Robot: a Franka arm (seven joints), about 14 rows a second.
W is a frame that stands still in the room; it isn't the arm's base.
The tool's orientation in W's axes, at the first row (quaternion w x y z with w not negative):
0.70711 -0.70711 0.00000 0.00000
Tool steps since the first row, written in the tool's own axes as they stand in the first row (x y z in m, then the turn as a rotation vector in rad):
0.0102 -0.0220 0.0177 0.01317 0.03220 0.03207
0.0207 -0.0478 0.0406 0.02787 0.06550 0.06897
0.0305 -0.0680 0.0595 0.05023 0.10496 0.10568
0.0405 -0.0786 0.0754 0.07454 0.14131 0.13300
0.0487 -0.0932 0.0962 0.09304 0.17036 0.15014
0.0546 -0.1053 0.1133 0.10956 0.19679 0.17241
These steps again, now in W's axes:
0.0102 0.0177 0.0220 0.01317 0.03207 -0.03220
0.0207 0.0406 0.0478 0.02787 0.06897 -0.06550
0.0305 0.0595 0.0680 0.05023 0.10568 -0.10496
0.0405 0.0754 0.0786 0.07454 0.13300 -0.14131
0.0487 0.0962 0.0932 0.09304 0.15014 -0.17036
0.0546 0.1133 0.1053 0.10956 0.17241 -0.19679

